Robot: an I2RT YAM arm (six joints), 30 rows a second.
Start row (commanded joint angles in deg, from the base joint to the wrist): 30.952, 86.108, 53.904, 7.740, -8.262, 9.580
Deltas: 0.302, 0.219, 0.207, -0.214, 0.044, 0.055; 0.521, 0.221, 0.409, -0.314, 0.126, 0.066; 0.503, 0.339, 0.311, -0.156, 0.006, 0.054; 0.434, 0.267, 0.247, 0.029, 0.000, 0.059; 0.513, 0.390, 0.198, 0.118, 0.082, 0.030; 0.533, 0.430, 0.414, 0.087, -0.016, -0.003; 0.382, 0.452, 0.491, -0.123, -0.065, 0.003; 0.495, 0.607, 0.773, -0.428, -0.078, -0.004
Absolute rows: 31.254, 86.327, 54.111, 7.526, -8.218, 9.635; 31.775, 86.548, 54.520, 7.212, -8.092, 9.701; 32.278, 86.887, 54.831, 7.056, -8.086, 9.755; 32.712, 87.154, 55.078, 7.085, -8.086, 9.814; 33.225, 87.544, 55.276, 7.203, -8.004, 9.844; 33.758, 87.974, 55.690, 7.290, -8.020, 9.841; 34.140, 88.426, 56.181, 7.167, -8.085, 9.844; 34.635, 89.033, 56.954, 6.739, -8.163, 9.840
